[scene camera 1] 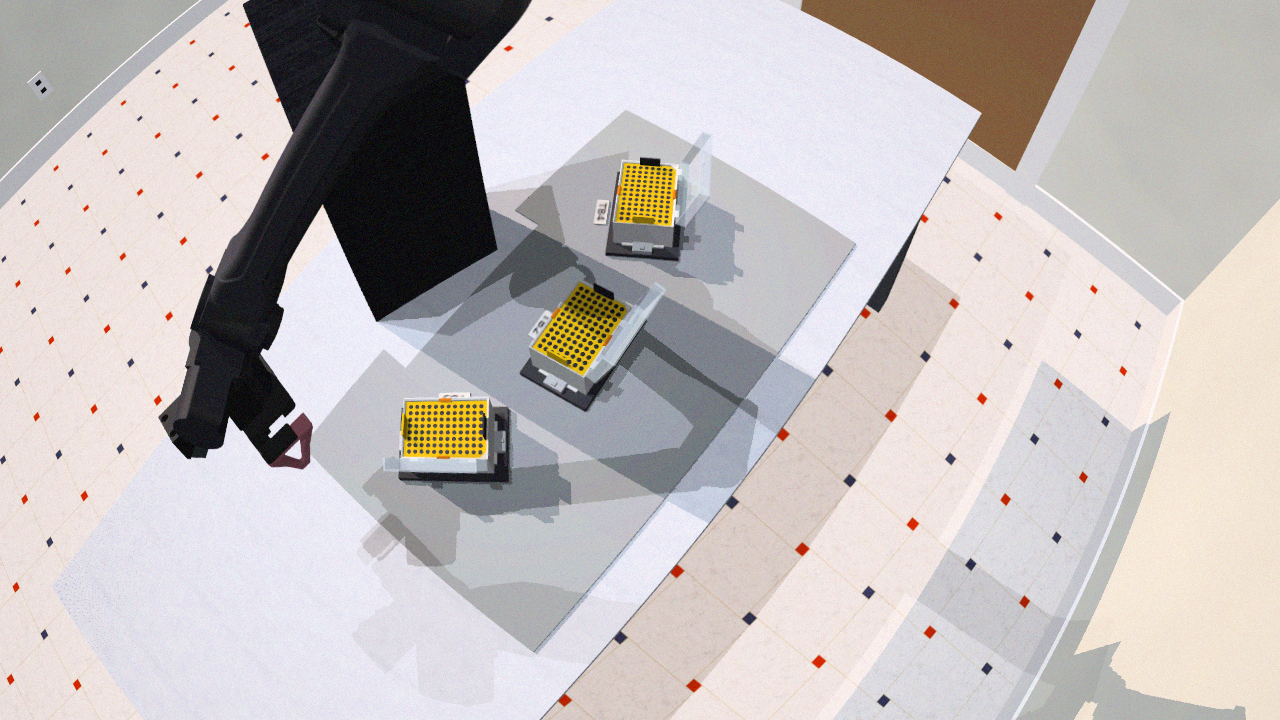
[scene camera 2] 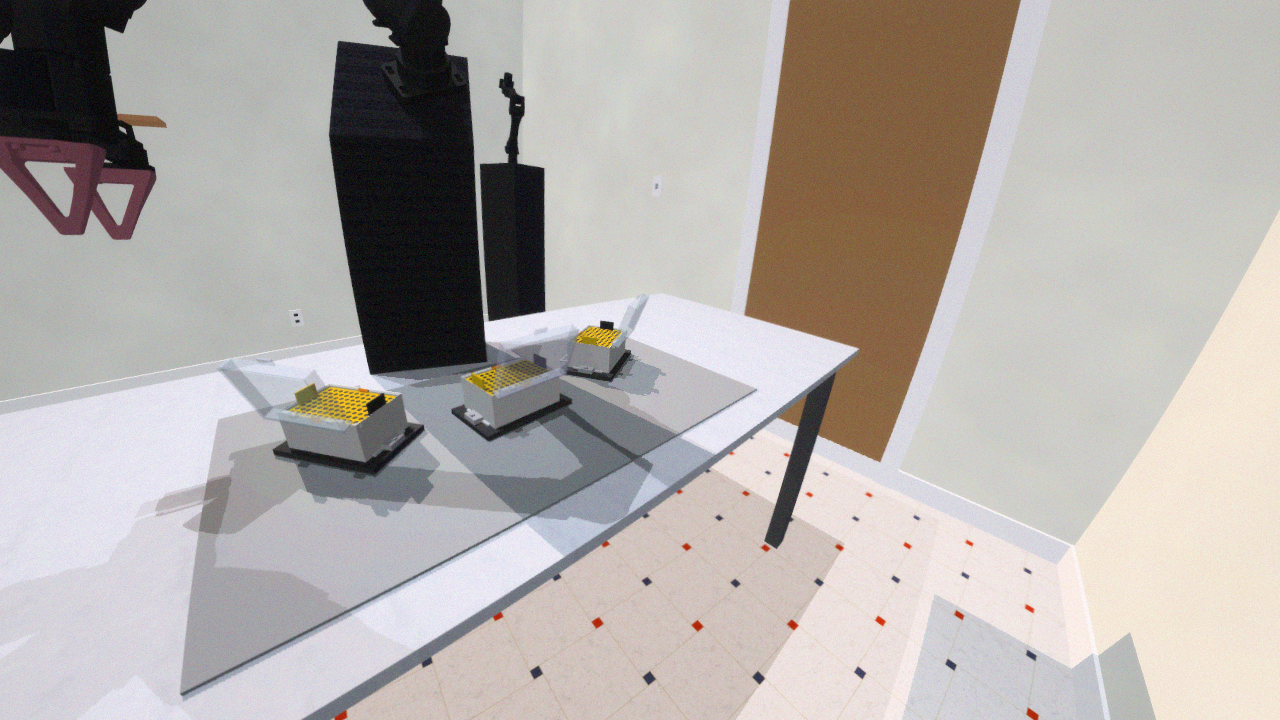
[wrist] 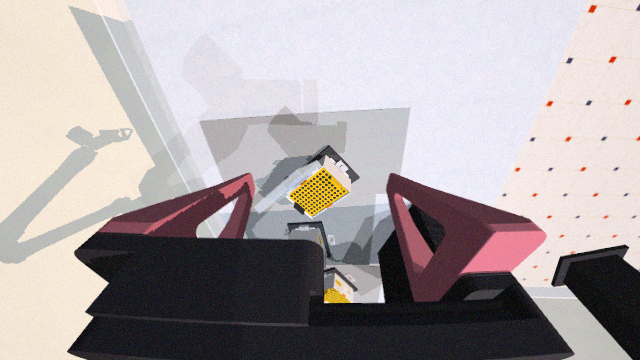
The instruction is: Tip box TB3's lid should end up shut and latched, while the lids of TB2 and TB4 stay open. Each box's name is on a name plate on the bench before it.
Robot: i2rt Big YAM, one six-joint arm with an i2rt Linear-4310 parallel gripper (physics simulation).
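Frame: origin at the arm's base, x ahead, y left, z up, level; metres.
Seen in the pictures: gripper, fingertip midpoint: [scene camera 1: 285, 437] [scene camera 2: 99, 237] [wrist: 320, 180]; arm's base, link origin: [scene camera 2: 425, 81].
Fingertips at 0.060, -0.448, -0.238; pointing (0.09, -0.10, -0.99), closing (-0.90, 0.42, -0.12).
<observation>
Offsets run from my fingertips to a thing's top centre, as dx, dy, dz. "spot": to the spot under its first point. Level surfaces: height alone.
Three tip boxes with yellow racks stand in a row, all lids open. The near box {+0.106, +0.144, -0.201} [scene camera 1: 444, 429] [scene camera 2: 335, 434] [wrist: 320, 192] has its lid {+0.128, +0.081, -0.121} [scene camera 1: 438, 465] [scene camera 2: 268, 386] [wrist: 282, 189] leaning outward; its name plate {spot: +0.082, +0.213, -0.273} [scene camera 1: 454, 394] is mostly hidden. The middle box {+0.217, +0.337, -0.209} [scene camera 1: 580, 329] [scene camera 2: 514, 400] has a plate {spot: +0.160, +0.349, -0.273} [scene camera 1: 539, 324] that seems to read TB2, and a tilted-open lid {spot: +0.308, +0.306, -0.132} [scene camera 1: 633, 329]. The far box {+0.234, +0.568, -0.209} [scene camera 1: 646, 198] [scene camera 2: 597, 351] has a plate [scene camera 1: 601, 211] that seems to read TB4, and a raised lid {spot: +0.316, +0.587, -0.176} [scene camera 1: 698, 179] [scene camera 2: 634, 315]. My gripper [scene camera 1: 298, 447] [scene camera 2: 96, 234] [wrist: 320, 180] is open and empty, high above and to the side of the near box.
The boxes stand on a grey mat {dz -0.275} [scene camera 1: 528, 617] [scene camera 2: 259, 626] on a white bench {dz -0.278} [scene camera 1: 223, 573] [scene camera 2: 805, 353]. A black pedestal [scene camera 1: 407, 197] [scene camera 2: 411, 223] rises behind the boxes. A second pedestal [scene camera 2: 512, 241] with a small arm stands farther back in scene camera 2.
</observation>
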